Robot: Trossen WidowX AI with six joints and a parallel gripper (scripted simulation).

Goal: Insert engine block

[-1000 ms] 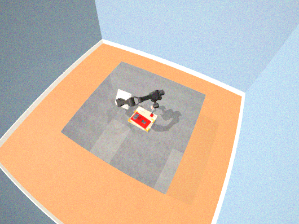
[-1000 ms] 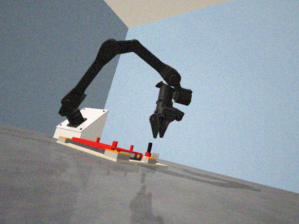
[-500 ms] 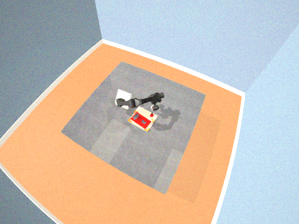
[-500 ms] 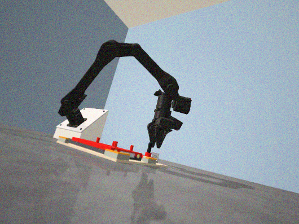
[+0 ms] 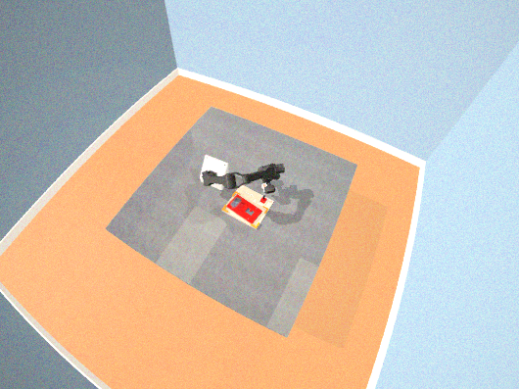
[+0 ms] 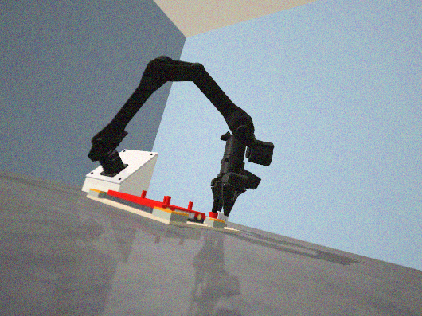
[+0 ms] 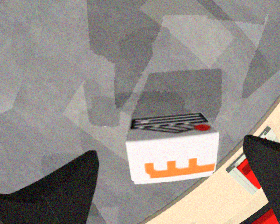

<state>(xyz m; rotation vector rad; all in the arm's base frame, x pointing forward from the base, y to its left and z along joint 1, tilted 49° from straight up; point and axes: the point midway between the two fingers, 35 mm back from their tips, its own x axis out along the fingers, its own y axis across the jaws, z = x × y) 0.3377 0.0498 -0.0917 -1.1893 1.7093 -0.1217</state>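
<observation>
The engine block is 2 cm below my gripper tip. Also, from my gripper tip: cream base plate (18 cm to the right, 4 cm behind, 2 cm below).
</observation>
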